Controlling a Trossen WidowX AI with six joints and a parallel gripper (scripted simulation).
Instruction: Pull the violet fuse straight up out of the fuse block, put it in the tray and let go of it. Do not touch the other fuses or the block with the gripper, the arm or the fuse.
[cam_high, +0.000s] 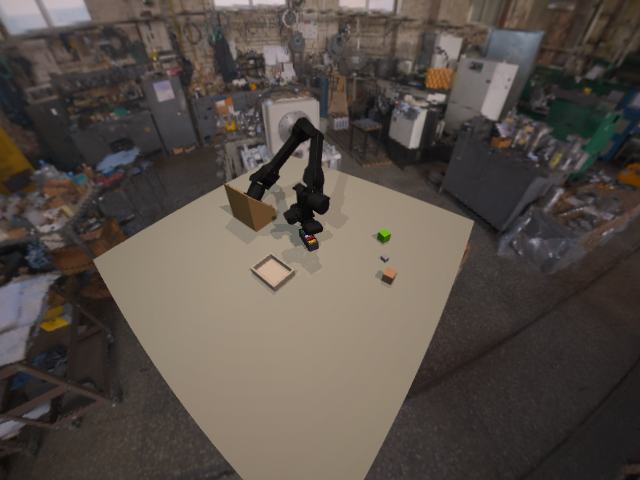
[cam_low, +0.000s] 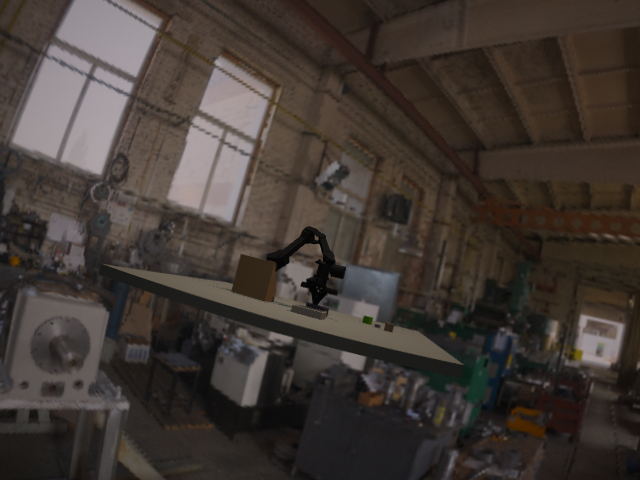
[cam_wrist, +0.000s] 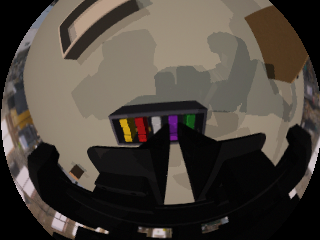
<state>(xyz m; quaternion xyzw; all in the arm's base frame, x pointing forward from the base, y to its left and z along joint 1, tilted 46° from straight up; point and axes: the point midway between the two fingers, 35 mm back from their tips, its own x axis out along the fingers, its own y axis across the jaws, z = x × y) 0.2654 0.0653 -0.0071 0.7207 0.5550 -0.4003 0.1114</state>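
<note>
Now: gripper tip 220 mm to the left of the tan tray, 30 mm above it and 10 mm short of it. From my gripper tip the other things lie so: grey piece (320 mm ahead, 90 mm to the left, 30 mm below); then green cube (270 mm ahead, 190 mm to the left, 20 mm below); then violet fuse (10 mm below).
</note>
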